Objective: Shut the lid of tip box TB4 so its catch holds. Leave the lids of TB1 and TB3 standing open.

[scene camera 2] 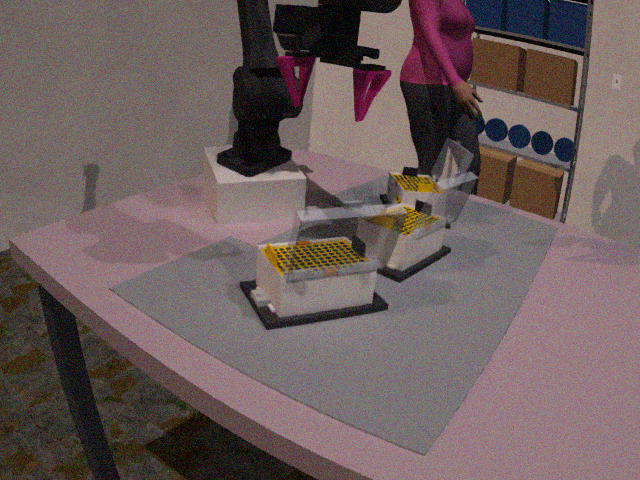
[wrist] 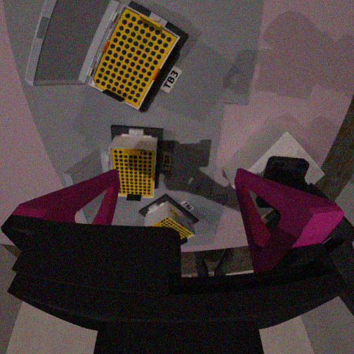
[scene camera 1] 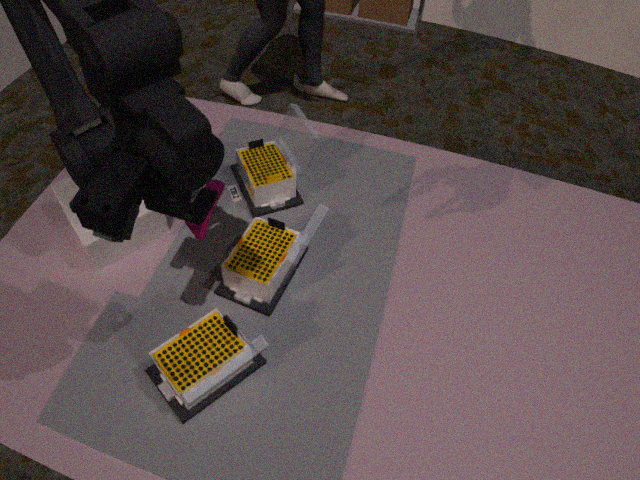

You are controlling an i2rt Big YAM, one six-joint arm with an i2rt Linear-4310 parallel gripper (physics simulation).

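Places are measured from the arm's base along level axes (x ahead, y left, z up), in centimetres.
Where they show: gripper, between the fingertips: (scene camera 2: 326,112) (scene camera 1: 168,227); arm's base, origin of its link: (scene camera 2: 253,160).
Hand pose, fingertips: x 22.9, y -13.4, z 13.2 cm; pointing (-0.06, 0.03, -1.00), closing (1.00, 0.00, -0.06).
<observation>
Each offset is from my fingertips to the top centre of the thing. "pt": to the spot under its first point. Level surfaces: height alone.
Tip box TB3 @(dx +4.4, dy -7.7, dz -15.1 cm) (scene camera 1: 199,353) (scene camera 2: 330,294) (wrist: 136,57), its label readable in the wrist view, has its clear lid @(pt dx +15.1, dy -8.3, dz -7.3 cm) (scene camera 1: 260,343) (wrist: 62,47) standing open. The middle tip box @(dx +6.5, dy +11.8, dz -15.1 cm) (scene camera 1: 261,253) (scene camera 2: 424,245) (wrist: 132,172) has its lid @(dx +14.4, dy +10.8, dz -6.3 cm) (scene camera 1: 313,224) (scene camera 2: 457,198) raised. The far tip box @(dx +1.1, dy +32.1, dz -14.2 cm) (scene camera 1: 266,167) (scene camera 2: 413,183) (wrist: 170,220) also has its lid @(dx +6.3, dy +36.2, dz -6.3 cm) (scene camera 1: 302,118) (scene camera 2: 453,159) raised. The labels of the middle and far boxes are too blurred to tell which is TB4. My gripper (scene camera 2: 328,113) (wrist: 176,174) is open and empty, high above the table, apart from all boxes.
The boxes stand on dark bases on a grey mat @(dz -21.7 cm) (scene camera 1: 356,248) (scene camera 2: 361,361) on the pink table @(dz -22.0 cm) (scene camera 1: 496,320) (scene camera 2: 573,330). The arm's white pedestal (scene camera 2: 258,198) (wrist: 287,155) stands at the table's back. A person (scene camera 2: 439,67) and a shelf rack (scene camera 2: 580,111) are behind the table.
</observation>
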